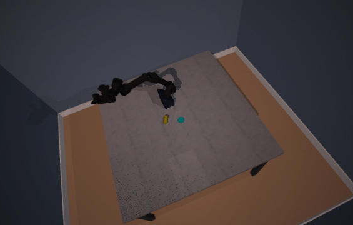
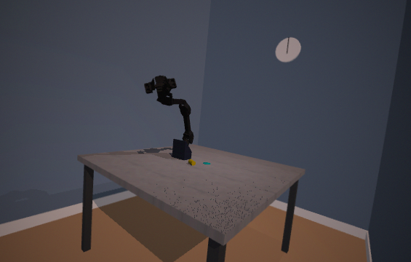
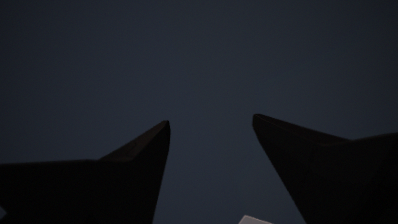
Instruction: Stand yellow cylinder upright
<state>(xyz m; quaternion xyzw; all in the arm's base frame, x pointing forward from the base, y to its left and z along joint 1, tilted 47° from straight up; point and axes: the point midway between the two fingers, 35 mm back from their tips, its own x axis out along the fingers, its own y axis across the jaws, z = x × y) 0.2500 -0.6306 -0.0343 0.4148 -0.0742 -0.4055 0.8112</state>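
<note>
Now: the yellow tall cylinder 560 mm below my gripper tip, 390 mm to the left of it and 40 mm behind it. Also, from my gripper tip: cyan circle (570 mm below, 520 mm to the left, 10 mm ahead).
</note>
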